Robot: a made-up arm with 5 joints.
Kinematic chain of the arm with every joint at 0, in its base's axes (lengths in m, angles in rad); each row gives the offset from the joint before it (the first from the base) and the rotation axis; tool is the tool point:
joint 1: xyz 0 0 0.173 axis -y
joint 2: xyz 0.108 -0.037 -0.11 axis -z
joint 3: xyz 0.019 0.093 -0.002 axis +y
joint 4: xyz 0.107 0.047 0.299 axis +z
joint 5: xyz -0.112 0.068 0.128 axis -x
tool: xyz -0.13 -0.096 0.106
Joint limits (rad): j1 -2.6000..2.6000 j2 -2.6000..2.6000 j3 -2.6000..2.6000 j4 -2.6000..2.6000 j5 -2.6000..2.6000
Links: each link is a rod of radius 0.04 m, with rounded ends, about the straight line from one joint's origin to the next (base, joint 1, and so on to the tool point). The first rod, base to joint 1, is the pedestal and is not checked.
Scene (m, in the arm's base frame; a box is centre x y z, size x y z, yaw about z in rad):
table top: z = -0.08
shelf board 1: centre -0.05 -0.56 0 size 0.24 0.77 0.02 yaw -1.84
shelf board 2: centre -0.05 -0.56 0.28 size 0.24 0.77 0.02 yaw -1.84
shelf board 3: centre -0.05 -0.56 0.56 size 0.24 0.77 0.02 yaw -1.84
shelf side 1: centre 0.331 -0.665 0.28 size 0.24 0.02 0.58 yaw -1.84
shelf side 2: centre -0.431 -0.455 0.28 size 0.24 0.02 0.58 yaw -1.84
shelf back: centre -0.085 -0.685 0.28 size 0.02 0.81 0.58 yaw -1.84
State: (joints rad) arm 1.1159 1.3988 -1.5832 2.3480 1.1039
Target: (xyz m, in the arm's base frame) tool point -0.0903 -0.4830 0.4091
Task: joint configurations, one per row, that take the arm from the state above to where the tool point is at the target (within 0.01 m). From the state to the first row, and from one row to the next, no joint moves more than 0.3 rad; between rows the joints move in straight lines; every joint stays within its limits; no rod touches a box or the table.
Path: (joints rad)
1: 1.0457 1.3878 -1.2946 2.3840 1.2069
2: 0.9756 1.3769 -1.0060 2.4200 1.3099
3: 0.9054 1.3659 -0.7174 2.4560 1.4129
4: 0.8352 1.3550 -0.4288 2.4920 1.5160
5: 0.7651 1.3440 -0.1402 2.5280 1.6190
6: 0.6949 1.3330 0.1485 2.5640 1.7220
7: 0.6247 1.3221 0.4371 2.6000 1.8250

